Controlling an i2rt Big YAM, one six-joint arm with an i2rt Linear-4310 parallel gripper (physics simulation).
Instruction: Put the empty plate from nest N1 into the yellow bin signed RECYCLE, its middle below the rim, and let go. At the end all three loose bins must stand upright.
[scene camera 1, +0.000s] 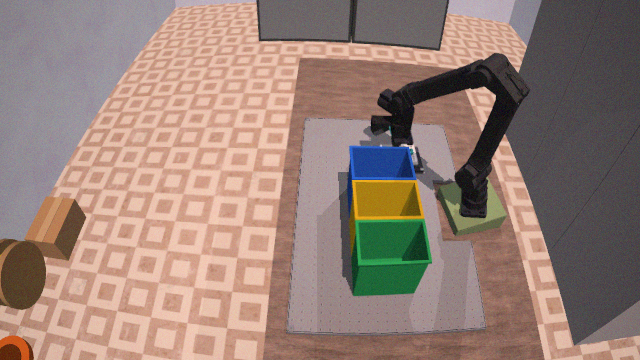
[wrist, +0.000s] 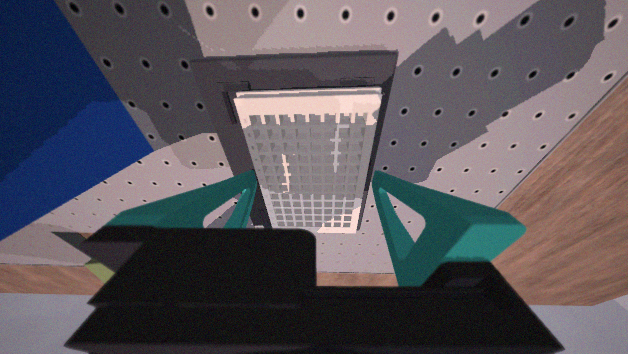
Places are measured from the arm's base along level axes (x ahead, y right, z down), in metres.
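Where they show: gripper, between the fingertips: (wrist: 314, 177); arm's base, origin of its link: (scene camera 1: 473, 202).
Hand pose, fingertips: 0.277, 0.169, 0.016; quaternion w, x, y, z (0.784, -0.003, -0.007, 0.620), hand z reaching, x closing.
Note:
Things, the pixels of their top centre, and the offset from my fingertips, as dx, dy, dz. Level surfaces: height alone.
- white gridded plate, centre of its top: (wrist: 311, 185) (scene camera 1: 398, 152) -0.002, -0.002, -0.008
- dark nest, centre of its top: (wrist: 302, 175) (scene camera 1: 398, 157) -0.005, -0.009, +0.006
- yellow bin, centre of its top: (scene camera 1: 387, 198) +0.014, -0.346, -0.159
- blue bin, centre of its top: (scene camera 1: 382, 162) +0.047, -0.218, -0.159
- green bin, centre of its top: (scene camera 1: 393, 241) -0.019, -0.475, -0.159
- grey perforated mat, height of its surface: dz +0.021
The white gridded plate (wrist: 307, 106) lies flat in a dark nest (wrist: 300, 70) (scene camera 1: 419, 166); no nest label is readable. A bit of the plate (scene camera 1: 409, 149) shows under the gripper in the scene view. My gripper (scene camera 1: 401, 143) (wrist: 314, 177) is open and empty, its teal fingertips apart on either side of the plate's long edges. Whether they are above or level with it, I cannot tell. The yellow bin (scene camera 1: 387, 199) stands upright between the blue bin (scene camera 1: 382, 162) (wrist: 107, 130) and the green bin (scene camera 1: 386, 280), both upright. The RECYCLE sign does not show.
The three bins stand in a close row on the grey perforated mat (scene camera 1: 320, 300) (wrist: 345, 37). The blue bin is nearest my gripper. The arm's green base block (scene camera 1: 450, 212) stands right of the row. A tall dark panel (scene camera 1: 575, 150) rises beyond it.

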